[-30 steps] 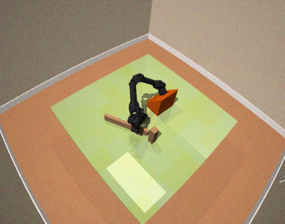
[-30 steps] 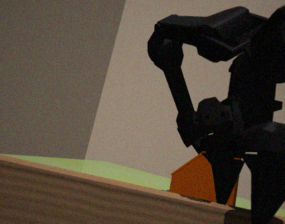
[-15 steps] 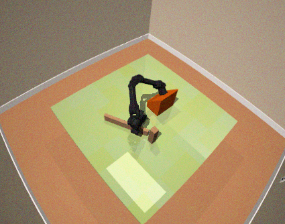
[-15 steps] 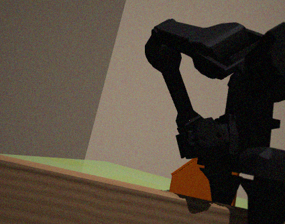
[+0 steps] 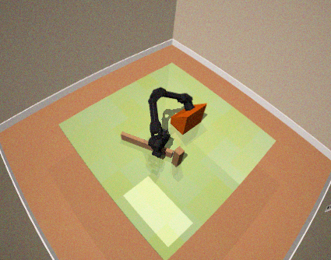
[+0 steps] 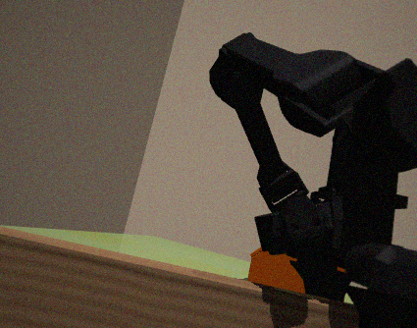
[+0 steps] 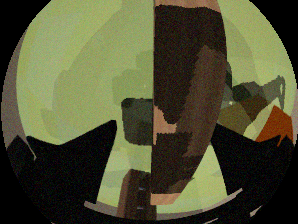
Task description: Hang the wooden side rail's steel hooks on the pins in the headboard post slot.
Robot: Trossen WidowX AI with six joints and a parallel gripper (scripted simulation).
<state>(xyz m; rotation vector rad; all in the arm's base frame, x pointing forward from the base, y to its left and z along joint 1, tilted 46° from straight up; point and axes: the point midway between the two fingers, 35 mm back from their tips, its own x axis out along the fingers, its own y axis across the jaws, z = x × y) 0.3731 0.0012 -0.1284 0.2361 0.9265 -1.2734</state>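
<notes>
Now: the headboard post 30 mm behind my gripper tip, 140 mm to the left of it and 60 mm above it.
</notes>
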